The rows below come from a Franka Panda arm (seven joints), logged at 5 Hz.
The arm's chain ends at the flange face. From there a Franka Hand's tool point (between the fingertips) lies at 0.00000 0.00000 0.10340 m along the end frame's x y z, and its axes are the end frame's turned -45 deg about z.
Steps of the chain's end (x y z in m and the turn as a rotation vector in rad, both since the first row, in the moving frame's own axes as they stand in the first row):
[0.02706 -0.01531 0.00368 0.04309 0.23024 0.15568]
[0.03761 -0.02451 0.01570 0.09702 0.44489 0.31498]
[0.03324 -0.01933 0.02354 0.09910 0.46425 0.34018]
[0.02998 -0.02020 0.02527 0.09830 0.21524 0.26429]
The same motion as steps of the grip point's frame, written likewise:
[0.04862 0.02336 0.00086 -0.13234 0.19327 0.15568]
[0.07765 0.03950 0.00525 -0.24598 0.38319 0.31498]
[0.07165 0.04185 0.01222 -0.25820 0.39835 0.34018]
[0.05681 0.01829 0.02241 -0.08269 0.22171 0.26429]

